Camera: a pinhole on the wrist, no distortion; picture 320 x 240 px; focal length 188.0 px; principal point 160.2 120.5 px. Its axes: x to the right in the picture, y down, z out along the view. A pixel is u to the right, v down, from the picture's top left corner.
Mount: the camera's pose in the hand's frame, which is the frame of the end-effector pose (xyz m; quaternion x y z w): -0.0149 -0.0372 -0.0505 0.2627 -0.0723 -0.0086 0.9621
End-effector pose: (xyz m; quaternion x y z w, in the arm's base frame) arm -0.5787 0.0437 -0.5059 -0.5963 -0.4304 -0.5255 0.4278
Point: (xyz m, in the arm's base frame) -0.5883 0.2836 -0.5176
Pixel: 202.6 203.4
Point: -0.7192 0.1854 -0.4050
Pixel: 308.7 65.0
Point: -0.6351 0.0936 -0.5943
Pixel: 48.9 169.1
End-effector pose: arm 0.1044 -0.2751 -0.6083 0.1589 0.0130 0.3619 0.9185
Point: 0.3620 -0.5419 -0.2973
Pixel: 208.9 135.1
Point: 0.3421 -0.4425 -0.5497
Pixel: 248.0 51.1
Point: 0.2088 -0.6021 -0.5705
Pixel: 109.4 52.4
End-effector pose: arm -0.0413 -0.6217 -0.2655 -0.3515 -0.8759 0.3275 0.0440
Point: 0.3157 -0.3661 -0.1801
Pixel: behind the camera
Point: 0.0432 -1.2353 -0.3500
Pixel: 30.4 141.5
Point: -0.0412 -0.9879 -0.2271
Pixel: 48.5 95.3
